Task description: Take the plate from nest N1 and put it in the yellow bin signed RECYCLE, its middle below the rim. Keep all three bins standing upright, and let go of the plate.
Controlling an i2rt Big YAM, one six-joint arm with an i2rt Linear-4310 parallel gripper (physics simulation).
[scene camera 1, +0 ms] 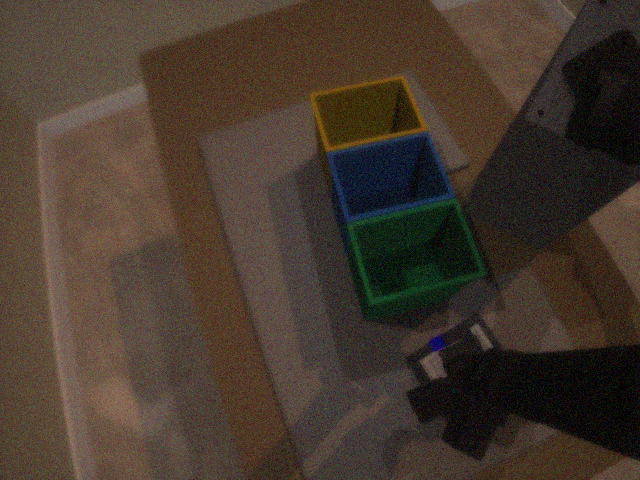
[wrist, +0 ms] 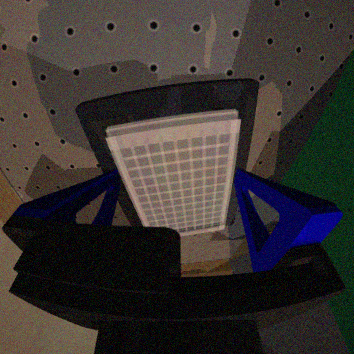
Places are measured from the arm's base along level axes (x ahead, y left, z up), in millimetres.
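Where they show: gripper, fingertip midpoint: (wrist: 176, 175); arm's base, link origin: (scene camera 1: 613, 87).
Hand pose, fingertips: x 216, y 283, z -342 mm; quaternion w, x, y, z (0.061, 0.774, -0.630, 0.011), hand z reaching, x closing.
Note:
Each offset is from my fingertips to the centre of the thing. "*": to the spot under its first point. Level surfaces: height alone.
A pale plate with a grid of wells @[* 37 mm ahead, 16 mm right, 3 mm up] (scene camera 1: 433, 364) (wrist: 175, 155) lies in a black nest @[15 mm back, 6 mm right, 9 mm down] (scene camera 1: 416, 367) (wrist: 170, 97); no nest label is readable. My gripper (wrist: 176, 175) is open and empty, with its blue fingers on either side of the plate in the wrist view. In the scene view one blue finger (scene camera 1: 437, 343) shows by the nest, and the dark arm hides part of the plate. The yellow bin @[62 mm ahead, 448 mm right, 73 mm up] (scene camera 1: 356, 116) stands upright at the far end of the row; its sign does not show.
The blue bin @[58 mm ahead, 316 mm right, 73 mm up] (scene camera 1: 385, 175) and green bin @[54 mm ahead, 183 mm right, 73 mm up] (scene camera 1: 408, 248) (wrist: 330, 165) stand upright in a row with the yellow bin. The green bin is nearest the nest. A grey perforated board @[17 mm down] (scene camera 1: 235, 155) (wrist: 175, 47) lies under them on a brown table @[29 mm down] (scene camera 1: 217, 67). A large grey arm part (scene camera 1: 547, 170) fills the right side.

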